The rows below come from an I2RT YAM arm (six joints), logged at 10 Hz.
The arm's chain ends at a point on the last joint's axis. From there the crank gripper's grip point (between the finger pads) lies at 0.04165 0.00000 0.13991 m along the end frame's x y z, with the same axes.
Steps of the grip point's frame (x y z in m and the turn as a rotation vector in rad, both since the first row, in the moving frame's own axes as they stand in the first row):
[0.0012, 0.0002, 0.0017, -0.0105, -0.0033, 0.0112]
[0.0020, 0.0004, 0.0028, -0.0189, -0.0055, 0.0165]
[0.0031, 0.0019, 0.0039, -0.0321, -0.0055, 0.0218]
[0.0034, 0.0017, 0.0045, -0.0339, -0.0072, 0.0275]
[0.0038, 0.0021, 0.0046, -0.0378, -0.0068, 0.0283]
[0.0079, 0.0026, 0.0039, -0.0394, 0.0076, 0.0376]
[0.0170, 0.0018, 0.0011, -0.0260, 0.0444, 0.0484]
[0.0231, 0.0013, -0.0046, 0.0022, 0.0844, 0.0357]
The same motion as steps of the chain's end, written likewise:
[0.0017, -0.0017, 0.0016, -0.0105, -0.0033, 0.0112]
[0.0028, -0.0029, 0.0026, -0.0189, -0.0055, 0.0165]
[0.0039, -0.0035, 0.0038, -0.0321, -0.0055, 0.0218]
[0.0045, -0.0042, 0.0043, -0.0339, -0.0072, 0.0275]
[0.0048, -0.0044, 0.0044, -0.0378, -0.0068, 0.0283]
[0.0070, -0.0045, 0.0044, -0.0394, 0.0076, 0.0376]
[0.0110, -0.0040, 0.0032, -0.0260, 0.0444, 0.0484]
[0.0115, -0.0001, -0.0006, 0.0022, 0.0844, 0.0357]

